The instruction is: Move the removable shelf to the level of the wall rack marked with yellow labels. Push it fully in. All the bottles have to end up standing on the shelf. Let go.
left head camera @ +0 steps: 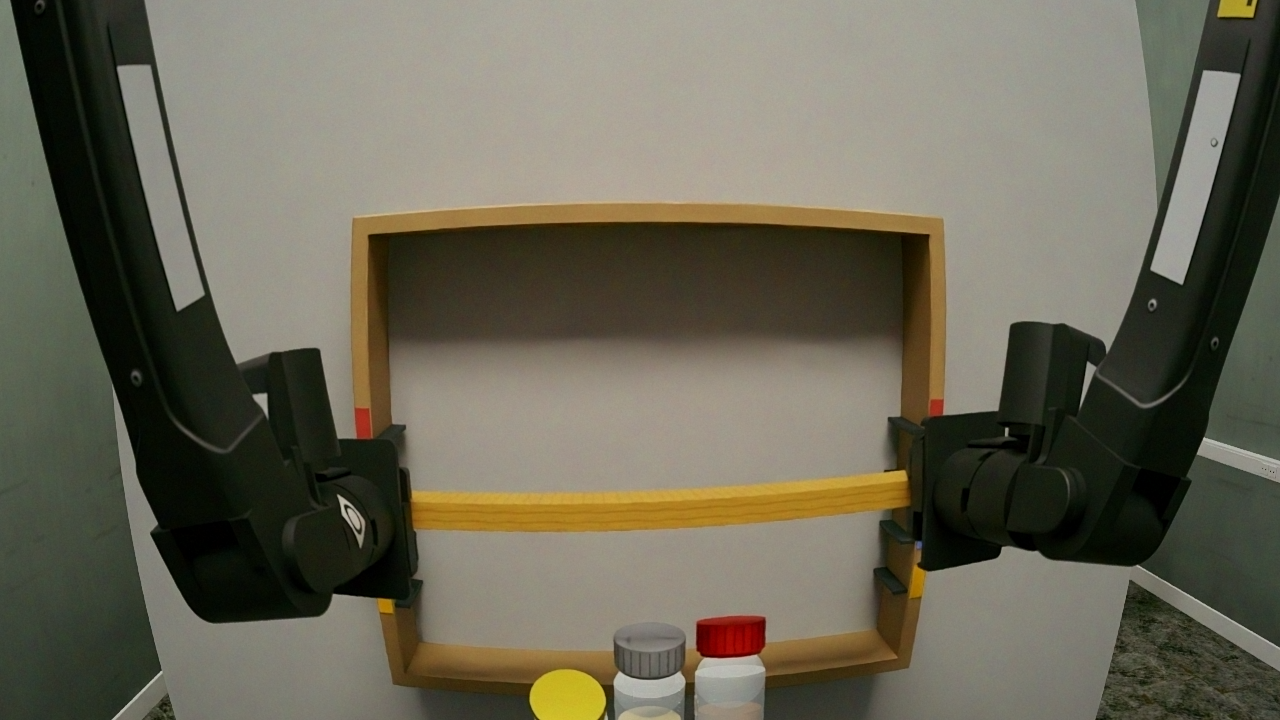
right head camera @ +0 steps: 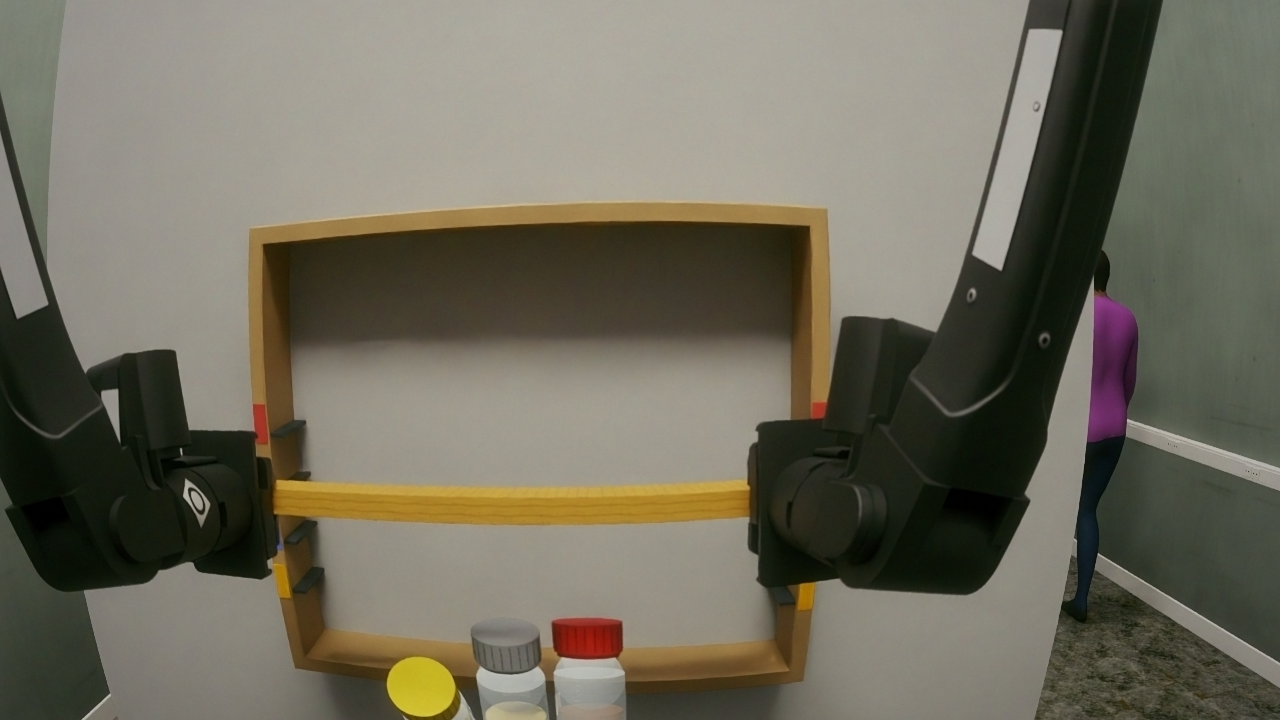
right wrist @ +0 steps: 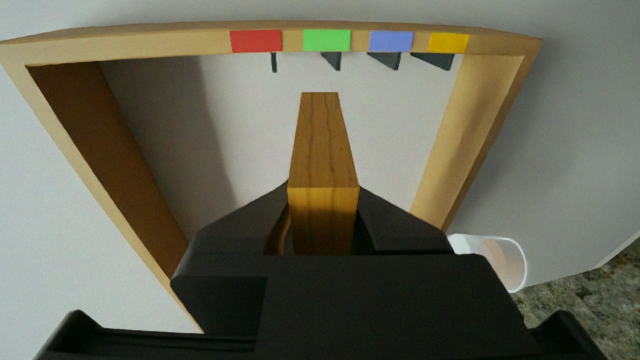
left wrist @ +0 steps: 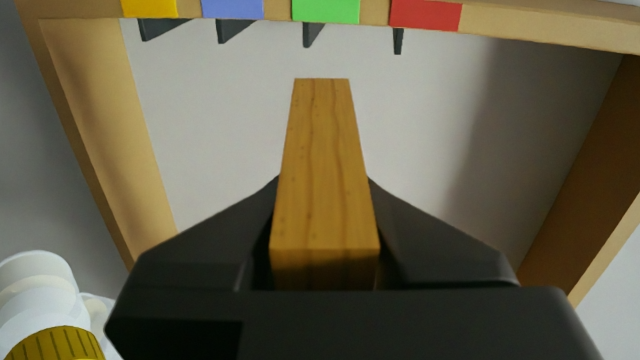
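My left gripper [left head camera: 409, 512] [right head camera: 271, 501] [left wrist: 321, 179] and right gripper [left head camera: 914, 494] [right head camera: 751, 501] [right wrist: 322, 220] are shut on the ends of the yellow wooden shelf [left head camera: 657, 510] [right head camera: 510, 503] [left wrist: 322, 165] [right wrist: 322, 140], in front of the rack [left head camera: 648, 213] [right head camera: 537, 215] [left wrist: 550, 33] [right wrist: 150, 42]. No bottle stands on it. The yellow-capped bottle [left head camera: 567, 694] [right head camera: 421, 687] [left wrist: 57, 345], tilted, the grey-capped bottle [left head camera: 649, 649] [right head camera: 505, 644] and the red-capped bottle [left head camera: 730, 637] [right head camera: 587, 637] appear below the shelf, cut off by the lower picture edge. What is under them is hidden. Yellow labels [left head camera: 916, 580] [right head camera: 281, 580] [left wrist: 150, 7] [right wrist: 449, 43] mark the lowest level.
Red labels [left head camera: 362, 421] [right head camera: 260, 423] [left wrist: 425, 15] [right wrist: 256, 41], green and blue labels mark the other levels, with dark brackets inside the rack sides. A pale wall [left head camera: 626, 107] [right head camera: 537, 107] is behind. A person [right head camera: 1112, 367] stands at the far right of the right head view.
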